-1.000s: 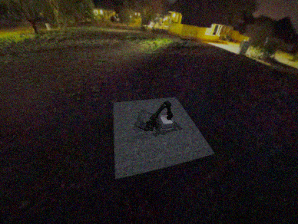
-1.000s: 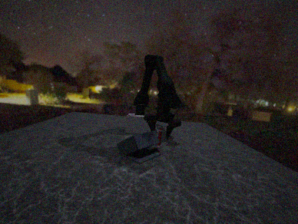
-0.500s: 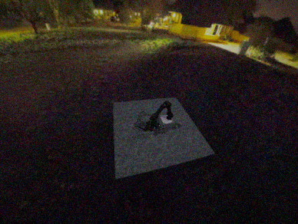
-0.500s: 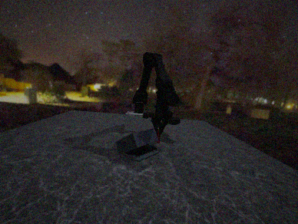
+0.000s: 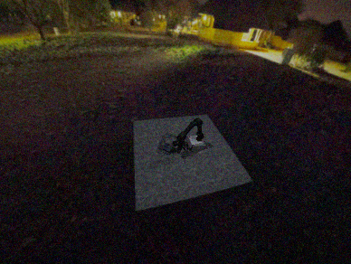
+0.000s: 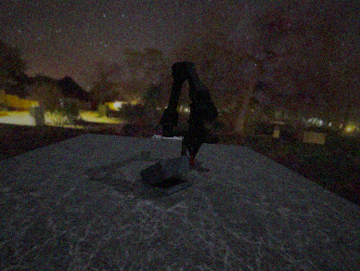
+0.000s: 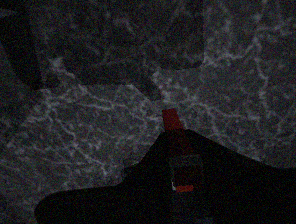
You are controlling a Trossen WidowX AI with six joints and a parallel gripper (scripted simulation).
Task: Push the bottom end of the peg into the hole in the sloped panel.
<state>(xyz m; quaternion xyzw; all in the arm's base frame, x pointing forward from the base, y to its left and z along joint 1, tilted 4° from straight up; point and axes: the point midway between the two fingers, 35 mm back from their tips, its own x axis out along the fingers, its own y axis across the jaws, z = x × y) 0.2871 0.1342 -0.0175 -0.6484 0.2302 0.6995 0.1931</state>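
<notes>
Right now the grey panel block is 14 cm ahead of my gripper tip, 9 cm to the right of it and 2 cm below it. From my gripper tip the other things lie so: reddish peg (2 cm above).
</notes>
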